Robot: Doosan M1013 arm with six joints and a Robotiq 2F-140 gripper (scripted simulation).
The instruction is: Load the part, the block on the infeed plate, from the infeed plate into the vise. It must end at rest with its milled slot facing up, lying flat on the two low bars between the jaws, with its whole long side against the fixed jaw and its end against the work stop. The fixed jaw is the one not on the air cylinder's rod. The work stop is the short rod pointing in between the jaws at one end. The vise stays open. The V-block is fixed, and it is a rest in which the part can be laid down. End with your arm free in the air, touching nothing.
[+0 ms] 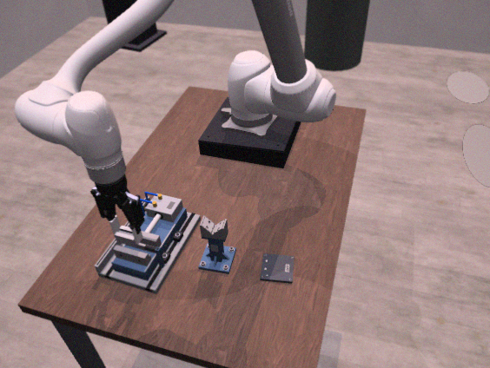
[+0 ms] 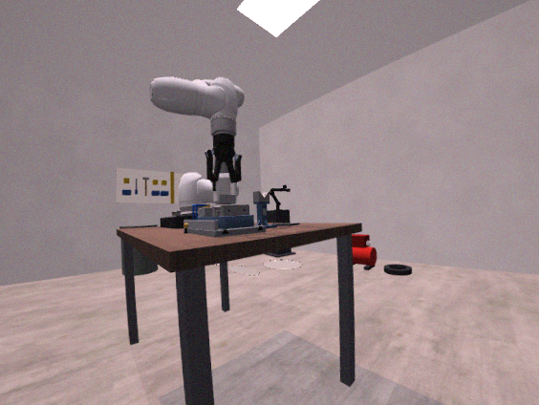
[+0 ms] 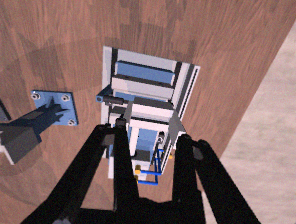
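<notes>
Now: the part 2 cm below my hand. From my hand the other things lie so: fixed jaw 3 cm ahead, 2 cm to the left, 6 cm below; work stop 1 cm behind, 7 cm to the left, 5 cm below; moving jaw 4 cm behind, 2 cm to the left, 6 cm below.
</notes>
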